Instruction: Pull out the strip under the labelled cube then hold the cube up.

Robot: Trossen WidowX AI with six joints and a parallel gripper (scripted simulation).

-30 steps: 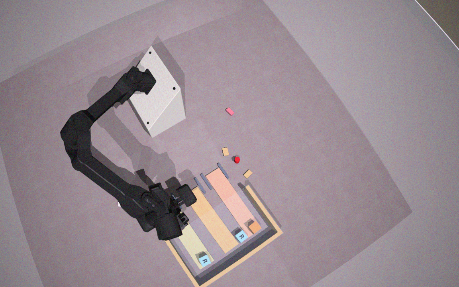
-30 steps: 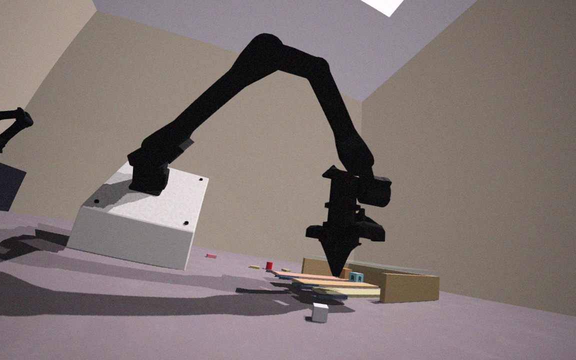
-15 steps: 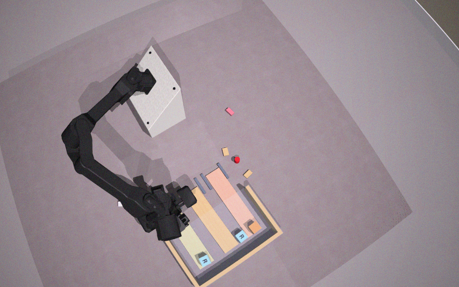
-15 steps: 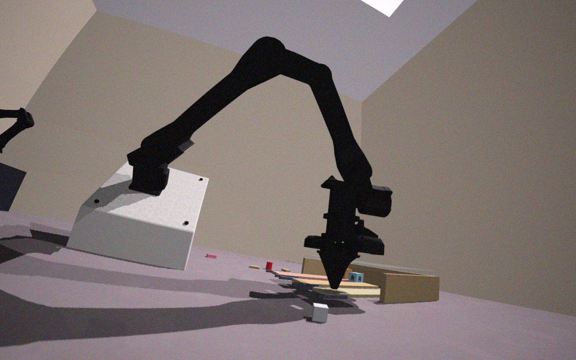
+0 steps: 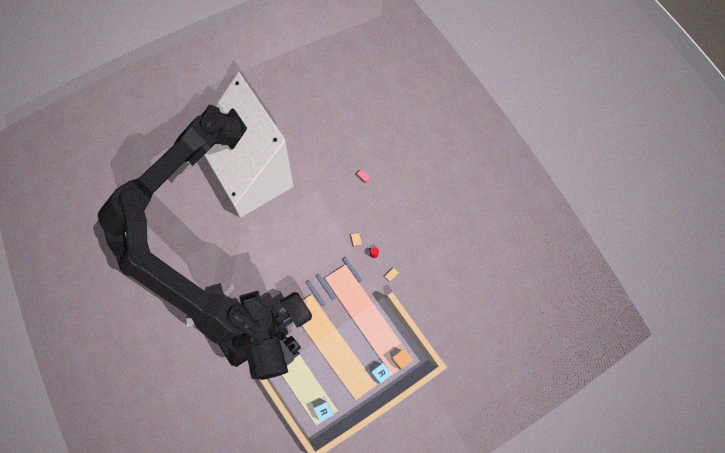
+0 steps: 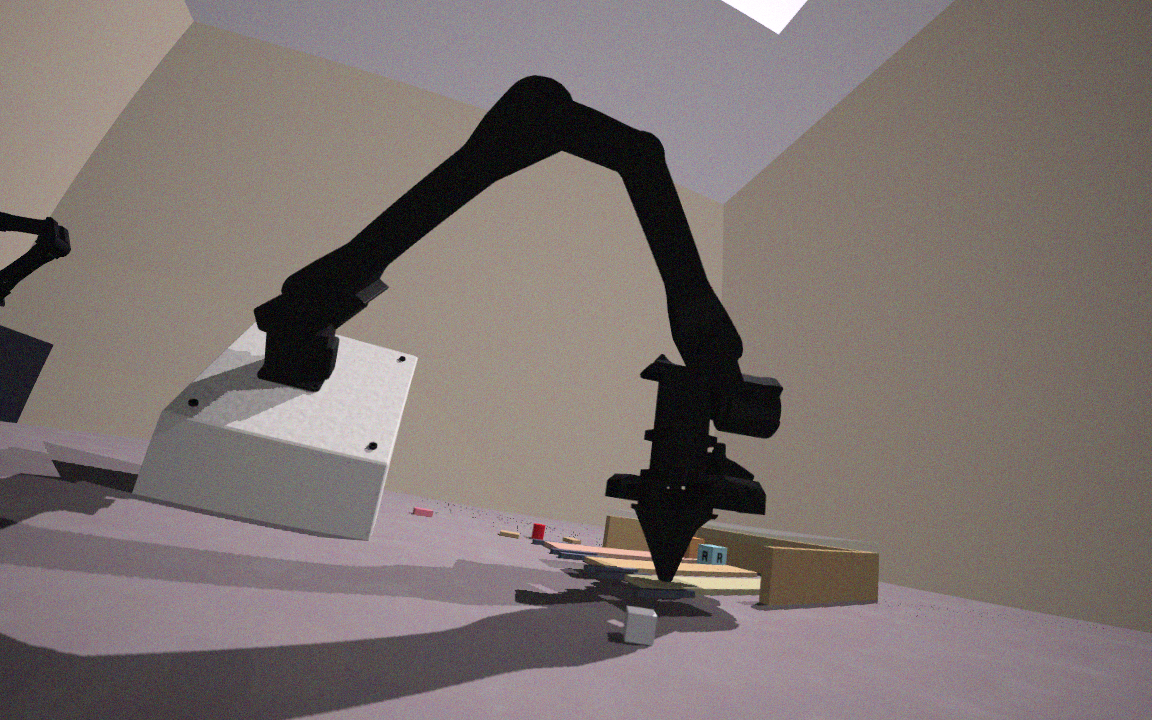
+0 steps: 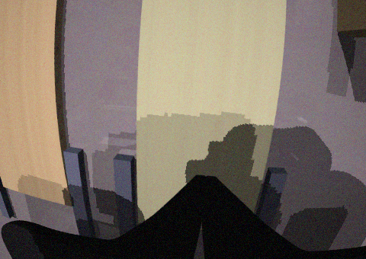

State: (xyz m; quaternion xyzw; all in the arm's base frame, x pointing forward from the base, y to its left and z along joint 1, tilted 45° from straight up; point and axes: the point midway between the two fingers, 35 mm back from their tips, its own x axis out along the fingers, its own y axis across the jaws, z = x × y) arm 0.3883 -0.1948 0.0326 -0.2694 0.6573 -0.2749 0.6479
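Right now my gripper tip is 130 mm to the left of the white cube and 120 mm past it. Also, from my gripper tip: pink block: 370 mm to the left, 200 mm behind; red peg: 290 mm to the left, 30 mm behind.
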